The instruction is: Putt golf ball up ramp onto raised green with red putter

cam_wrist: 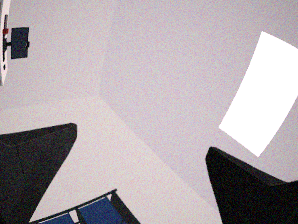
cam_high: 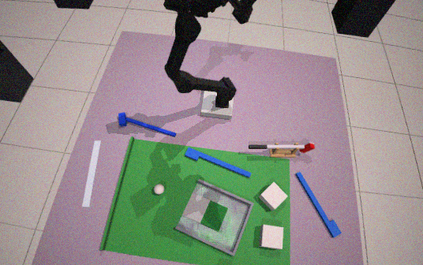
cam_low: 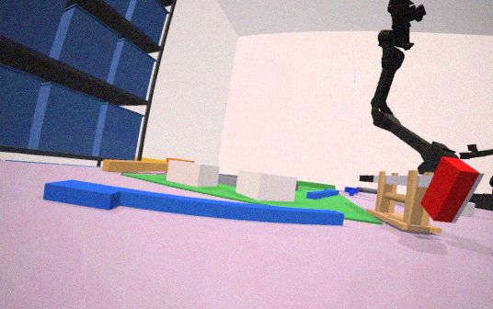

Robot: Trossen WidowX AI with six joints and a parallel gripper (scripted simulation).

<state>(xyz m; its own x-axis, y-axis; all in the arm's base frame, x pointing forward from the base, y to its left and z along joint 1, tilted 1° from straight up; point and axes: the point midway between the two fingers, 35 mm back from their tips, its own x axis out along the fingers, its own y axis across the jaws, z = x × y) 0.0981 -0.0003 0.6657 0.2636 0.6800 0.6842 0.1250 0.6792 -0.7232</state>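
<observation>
The red putter lies 12 cm ahead of my gripper tip, 26 cm to the left of it and 67 cm below it. Round my gripper tip: wooden stand 12 cm ahead, 28 cm to the left, 69 cm below; then white golf ball 34 cm ahead, 25 cm to the right, 70 cm below; then white bar 29 cm ahead, 56 cm to the right, 72 cm below.
</observation>
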